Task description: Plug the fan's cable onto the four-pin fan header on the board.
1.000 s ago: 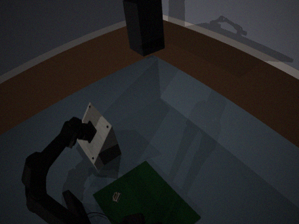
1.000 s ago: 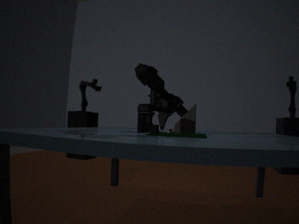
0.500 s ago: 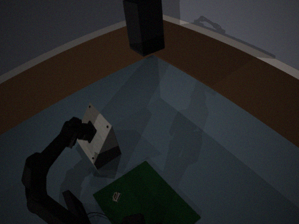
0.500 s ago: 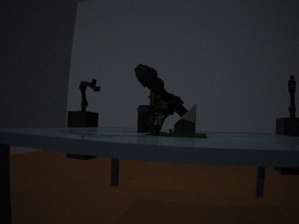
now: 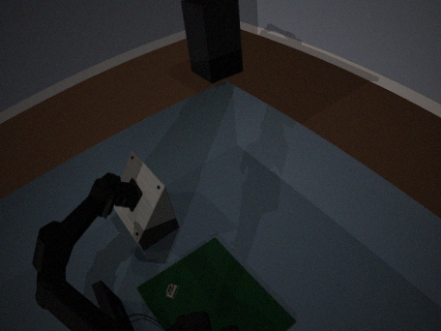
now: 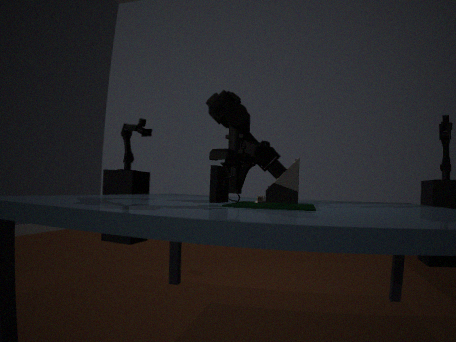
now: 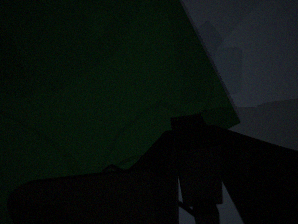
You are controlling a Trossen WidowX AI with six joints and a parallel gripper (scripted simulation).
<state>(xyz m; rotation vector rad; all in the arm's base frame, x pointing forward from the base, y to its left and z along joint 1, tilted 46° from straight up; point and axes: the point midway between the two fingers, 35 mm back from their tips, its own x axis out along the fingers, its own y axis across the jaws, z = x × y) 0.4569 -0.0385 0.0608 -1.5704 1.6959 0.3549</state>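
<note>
Right now the white four-pin header is 210 mm behind my gripper tip, 30 mm to the left of it and 50 mm below it. The rest, counted from my gripper tip: green board: 120 mm behind, 80 mm to the left, 60 mm below; black fan: 200 mm behind, 100 mm to the right, 10 mm above; black plug: 10 mm to the right, 10 mm above.
</note>
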